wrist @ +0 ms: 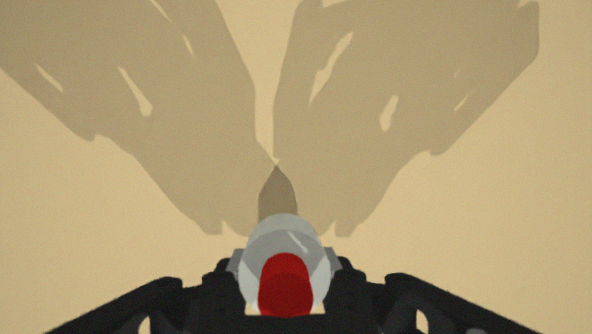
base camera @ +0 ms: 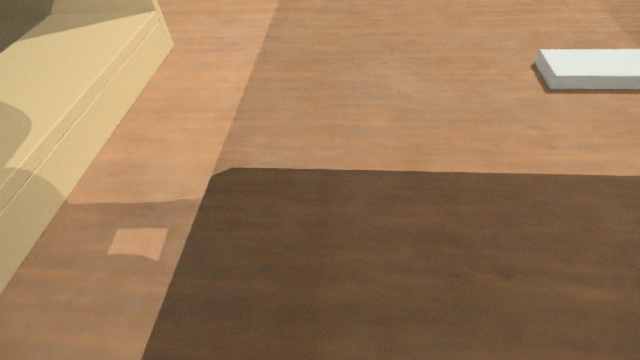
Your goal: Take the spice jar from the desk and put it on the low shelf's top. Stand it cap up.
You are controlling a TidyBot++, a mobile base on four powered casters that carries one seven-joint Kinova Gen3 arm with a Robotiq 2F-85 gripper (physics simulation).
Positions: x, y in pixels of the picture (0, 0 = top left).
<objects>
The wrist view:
my gripper: 283, 266
spice jar: 284, 271
low shelf: 441, 146
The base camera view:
low shelf: 76, 76
</objects>
